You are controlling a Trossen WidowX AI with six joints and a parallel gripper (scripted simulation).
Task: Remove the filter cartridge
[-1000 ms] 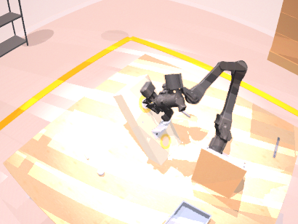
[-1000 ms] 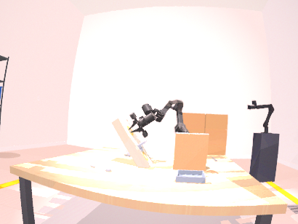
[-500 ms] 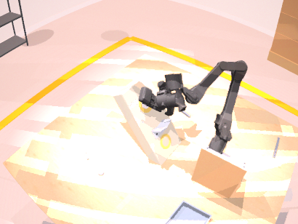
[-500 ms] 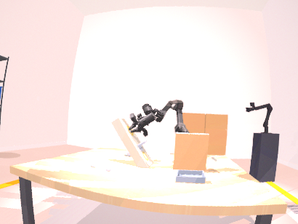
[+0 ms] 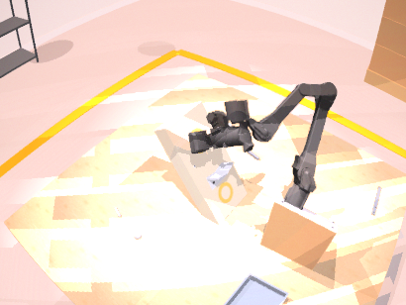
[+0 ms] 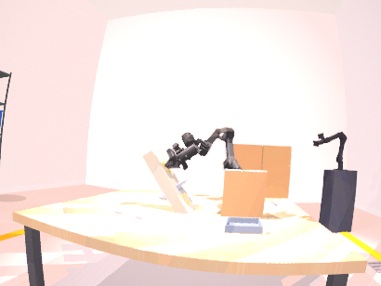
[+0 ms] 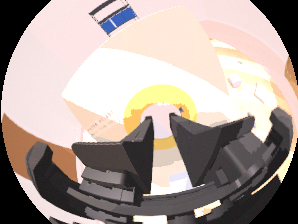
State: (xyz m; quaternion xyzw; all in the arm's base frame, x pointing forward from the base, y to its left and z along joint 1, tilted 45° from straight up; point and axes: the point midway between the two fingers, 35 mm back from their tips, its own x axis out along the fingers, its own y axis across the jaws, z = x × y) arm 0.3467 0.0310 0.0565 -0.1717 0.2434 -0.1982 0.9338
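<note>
My gripper tip is now 1 cm short of the round filter cartridge and 1 cm above it. Also, from my gripper tip: grey-blue tray 42 cm behind, 30 cm to the left, 22 cm below; service panel 4 cm behind, 8 cm below.
</note>
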